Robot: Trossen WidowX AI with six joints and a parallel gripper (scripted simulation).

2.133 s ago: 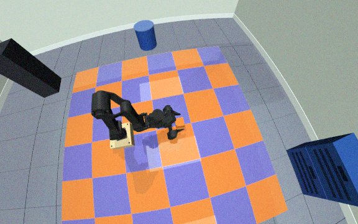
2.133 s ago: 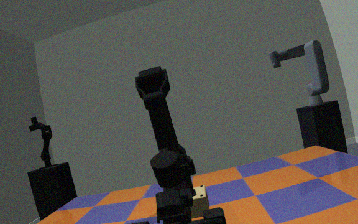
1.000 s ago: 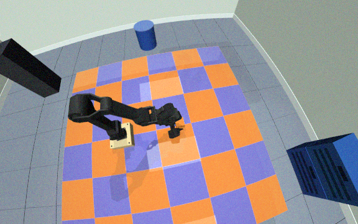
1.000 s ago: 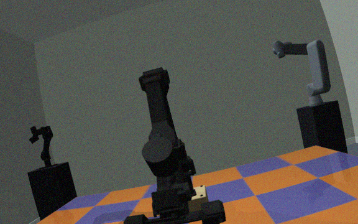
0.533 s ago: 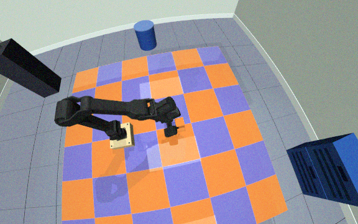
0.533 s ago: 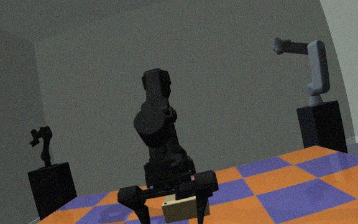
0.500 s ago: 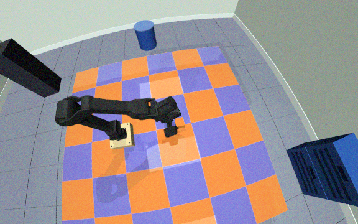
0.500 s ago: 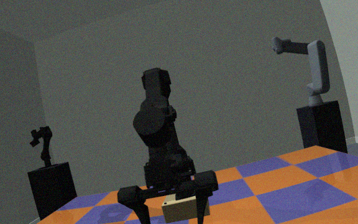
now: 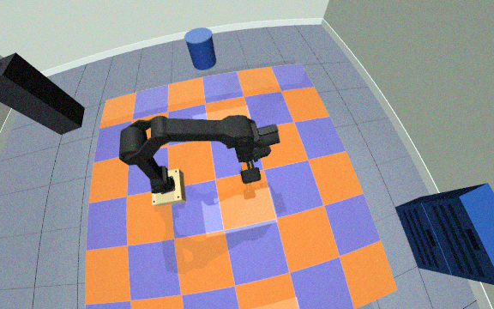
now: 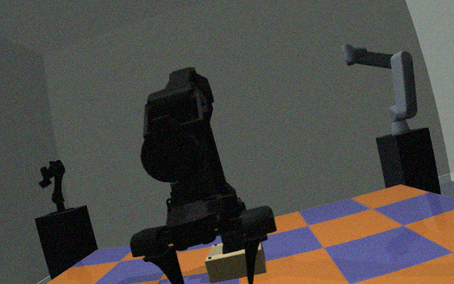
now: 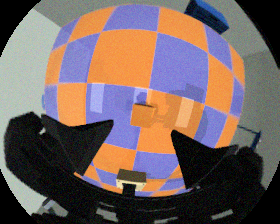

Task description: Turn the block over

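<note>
The orange-brown block lies 1 cm behind my gripper tip and 9 cm below it.
</note>
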